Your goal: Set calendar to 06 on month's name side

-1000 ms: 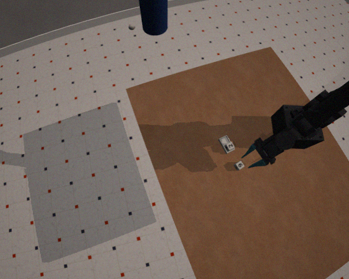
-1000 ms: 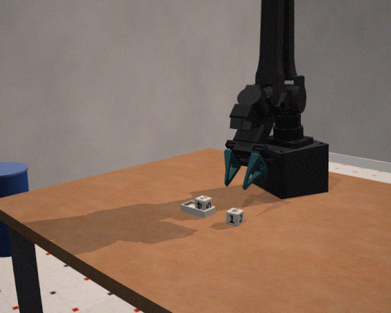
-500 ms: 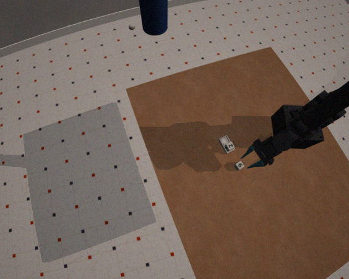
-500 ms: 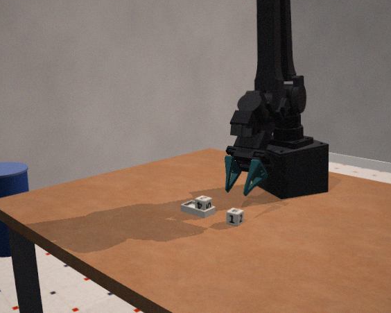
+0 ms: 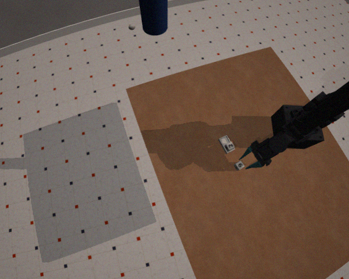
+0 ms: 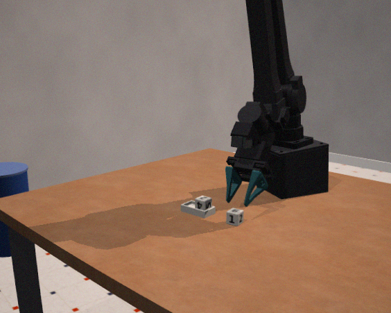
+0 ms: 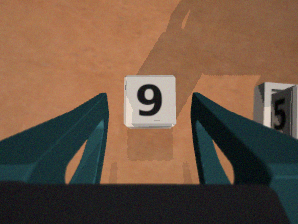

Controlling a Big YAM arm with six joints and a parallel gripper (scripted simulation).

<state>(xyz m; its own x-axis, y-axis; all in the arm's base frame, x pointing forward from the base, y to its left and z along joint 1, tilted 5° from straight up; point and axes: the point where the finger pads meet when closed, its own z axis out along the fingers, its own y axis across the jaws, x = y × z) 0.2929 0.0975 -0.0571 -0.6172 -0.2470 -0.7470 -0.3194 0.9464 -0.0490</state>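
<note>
The white digit cube is 1 cm ahead of my hand and 4 cm below it. The rest, counted from my hand: white tray: 3 cm ahead, 10 cm to the right, 4 cm below.
</note>
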